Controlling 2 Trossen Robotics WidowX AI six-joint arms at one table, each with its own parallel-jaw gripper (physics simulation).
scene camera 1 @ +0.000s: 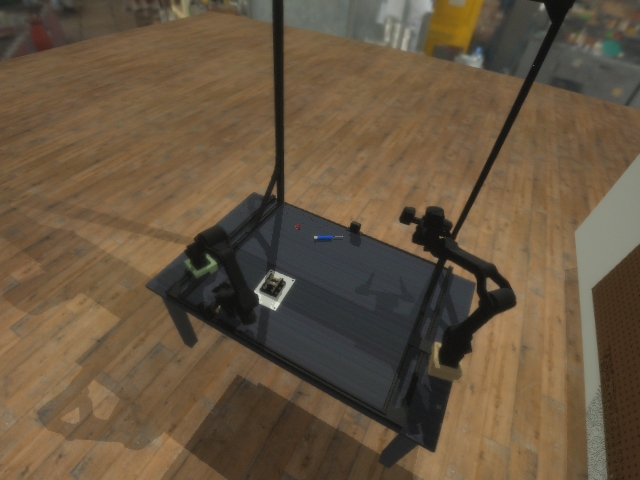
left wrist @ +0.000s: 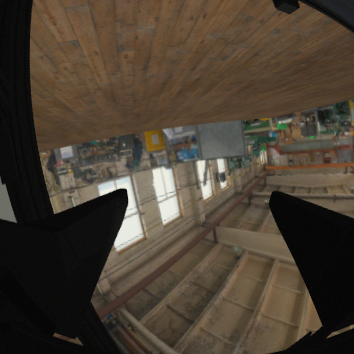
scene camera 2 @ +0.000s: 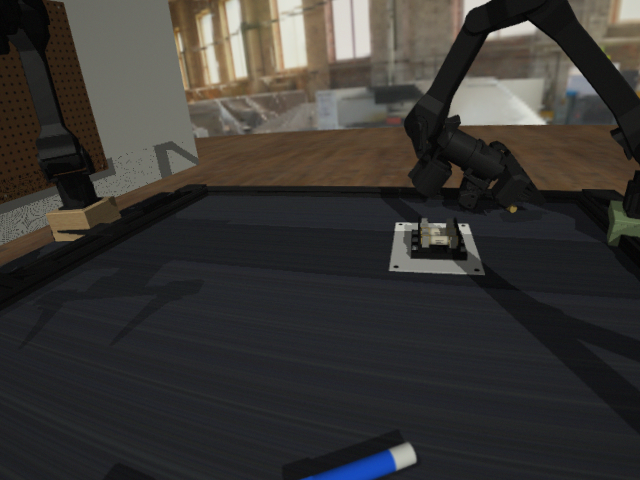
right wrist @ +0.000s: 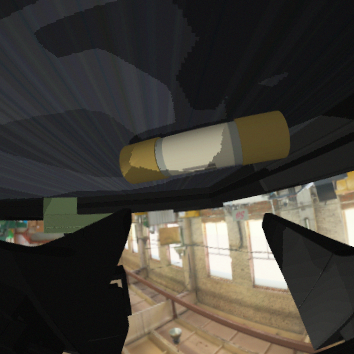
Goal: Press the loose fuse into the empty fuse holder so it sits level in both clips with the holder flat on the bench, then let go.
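Places are measured from the left arm's base along level axes (x ahead, y right, z down), in centimetres.
Pixels of known places: left gripper, fingertip midpoint: (scene camera 1: pixel 422 211) (left wrist: pixel 200 197); right gripper, fingertip midpoint: (scene camera 1: pixel 204 298) (scene camera 2: pixel 536 192) (right wrist: pixel 198 218); left arm's base, origin of the base link: (scene camera 1: pixel 448 357) (scene camera 2: pixel 80 204); right arm's base, origin of the base link: (scene camera 1: pixel 200 262).
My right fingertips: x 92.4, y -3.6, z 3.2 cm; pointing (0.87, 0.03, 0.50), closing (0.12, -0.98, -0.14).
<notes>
For each thing: its middle in the pictures, then the offset to it from my right fingertips.
- loose fuse, body centre: (right wrist: pixel 198 149) (scene camera 2: pixel 505 204) dz +2.4, dx -5.6, dy -0.2 cm
- black fuse holder, body centre: (scene camera 2: pixel 434 234) (scene camera 1: pixel 272 286) dz +1.3, dx -22.1, dy +15.1 cm
- blue screwdriver, body centre: (scene camera 1: pixel 328 237) dz +2.4, dx -36.1, dy +52.0 cm
- small red item, body centre: (scene camera 1: pixel 297 226) dz +2.8, dx -19.3, dy +54.0 cm
The loose fuse (right wrist: pixel 200 147) (scene camera 2: pixel 512 208), a pale cylinder with brass end caps, lies on the table's far side in scene camera 2, close to my right gripper. My right gripper (right wrist: pixel 198 218) is open and empty; the fuse shows above the gap between its fingertips in the right wrist view. The black fuse holder (scene camera 1: pixel 272 285) (scene camera 2: pixel 439 254) sits on a white plate (scene camera 1: pixel 268 302) (scene camera 2: pixel 403 258). Pale parts show between its upright clips, too small to tell apart. My left gripper (left wrist: pixel 200 197) is open and empty, raised away from the holder and facing the room.
A blue screwdriver (scene camera 1: pixel 324 237) (scene camera 2: pixel 361 465) lies near the table's back edge in scene camera 1, with a small red item (scene camera 1: pixel 297 226) and a black block (scene camera 1: pixel 355 226) near it. A green block (scene camera 1: pixel 201 266) (scene camera 2: pixel 622 222) and a tan block (scene camera 1: pixel 444 365) (scene camera 2: pixel 82 219) are at the arm bases.
</notes>
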